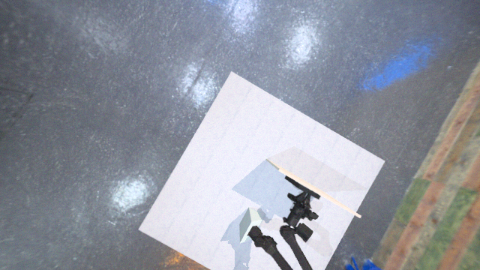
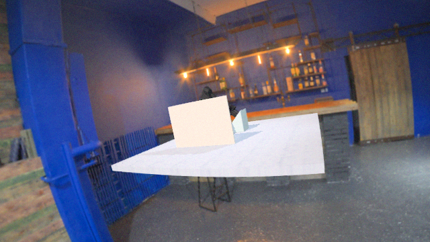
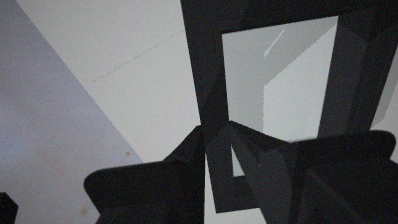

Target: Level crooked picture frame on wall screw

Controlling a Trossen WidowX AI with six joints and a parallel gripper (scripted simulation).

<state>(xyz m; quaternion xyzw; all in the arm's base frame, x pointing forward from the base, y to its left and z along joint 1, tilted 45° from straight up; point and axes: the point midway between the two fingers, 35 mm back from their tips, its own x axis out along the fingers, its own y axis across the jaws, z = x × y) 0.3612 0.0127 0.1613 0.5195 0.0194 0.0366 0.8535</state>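
Now: gripper tip 5 cm above the dark picture frame, 2 cm to the right of it and 1 cm short of it. Round my gripper tip: cream wall panel: 7 cm below, 2 cm ahead.
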